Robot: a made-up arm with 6 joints. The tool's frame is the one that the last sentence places.
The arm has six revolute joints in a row. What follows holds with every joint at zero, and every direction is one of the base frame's.
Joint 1 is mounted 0.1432 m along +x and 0.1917 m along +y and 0.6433 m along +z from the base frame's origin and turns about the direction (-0.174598, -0.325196, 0.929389), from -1.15 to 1.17 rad.
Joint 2 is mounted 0.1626 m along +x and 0.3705 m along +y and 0.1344 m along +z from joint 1 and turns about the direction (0.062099, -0.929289, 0.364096), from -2.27 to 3.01 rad.
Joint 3 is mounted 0.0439 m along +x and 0.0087 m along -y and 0.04 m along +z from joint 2 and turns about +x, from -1.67 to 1.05 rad.
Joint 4 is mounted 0.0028 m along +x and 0.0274 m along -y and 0.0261 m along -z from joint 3 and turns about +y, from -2.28 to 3.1 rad.
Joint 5 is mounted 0.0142 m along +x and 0.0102 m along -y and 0.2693 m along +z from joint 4 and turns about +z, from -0.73 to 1.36 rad.
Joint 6 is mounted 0.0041 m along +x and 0.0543 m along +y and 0.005 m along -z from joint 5 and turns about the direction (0.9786, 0.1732, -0.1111), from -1.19 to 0.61 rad.
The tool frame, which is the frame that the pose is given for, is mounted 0.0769 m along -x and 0.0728 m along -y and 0.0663 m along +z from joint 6; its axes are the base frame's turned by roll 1.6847, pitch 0.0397 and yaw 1.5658 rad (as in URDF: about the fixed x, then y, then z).
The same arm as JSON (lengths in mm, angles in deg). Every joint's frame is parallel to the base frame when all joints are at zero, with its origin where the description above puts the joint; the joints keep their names.
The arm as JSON. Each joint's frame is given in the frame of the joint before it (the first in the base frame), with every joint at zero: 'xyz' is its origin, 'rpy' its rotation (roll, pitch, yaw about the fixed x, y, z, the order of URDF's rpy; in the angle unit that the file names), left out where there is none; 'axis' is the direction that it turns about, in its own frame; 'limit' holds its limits. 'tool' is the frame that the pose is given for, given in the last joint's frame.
{
  "units": {
    "length": "mm",
    "angle": "deg"
  },
  "joints": [
    {
      "name": "joint 1",
      "type": "revolute",
      "origin": {
        "xyz": [
          143.2,
          191.7,
          643.3
        ]
      },
      "axis": [
        -0.174598,
        -0.325196,
        0.929389
      ],
      "limit": {
        "lower": -65.89,
        "upper": 67.04
      }
    },
    {
      "name": "joint 2",
      "type": "revolute",
      "origin": {
        "xyz": [
          162.6,
          370.5,
          134.4
        ]
      },
      "axis": [
        0.062099,
        -0.929289,
        0.364096
      ],
      "limit": {
        "lower": -130.06,
        "upper": 172.46
      }
    },
    {
      "name": "joint 3",
      "type": "revolute",
      "origin": {
        "xyz": [
          43.9,
          -8.7,
          40.0
        ]
      },
      "axis": [
        1.0,
        0.0,
        0.0
      ],
      "limit": {
        "lower": -95.68,
        "upper": 60.16
      }
    },
    {
      "name": "joint 4",
      "type": "revolute",
      "origin": {
        "xyz": [
          2.8,
          -27.4,
          -26.1
        ]
      },
      "axis": [
        0.0,
        1.0,
        0.0
      ],
      "limit": {
        "lower": -130.63,
        "upper": 177.62
      }
    },
    {
      "name": "joint 5",
      "type": "revolute",
      "origin": {
        "xyz": [
          14.2,
          -10.2,
          269.3
        ]
      },
      "axis": [
        0.0,
        0.0,
        1.0
      ],
      "limit": {
        "lower": -41.83,
        "upper": 77.92
      }
    },
    {
      "name": "joint 6",
      "type": "revolute",
      "origin": {
        "xyz": [
          4.1,
          54.3,
          -5.0
        ]
      },
      "axis": [
        0.9786,
        0.1732,
        -0.1111
      ],
      "limit": {
        "lower": -68.18,
        "upper": 34.95
      }
    }
  ],
  "tool": {
    "origin": {
      "xyz": [
        -76.9,
        -72.8,
        66.3
      ],
      "rpy": [
        96.53,
        2.27,
        89.71
      ]
    }
  }
}

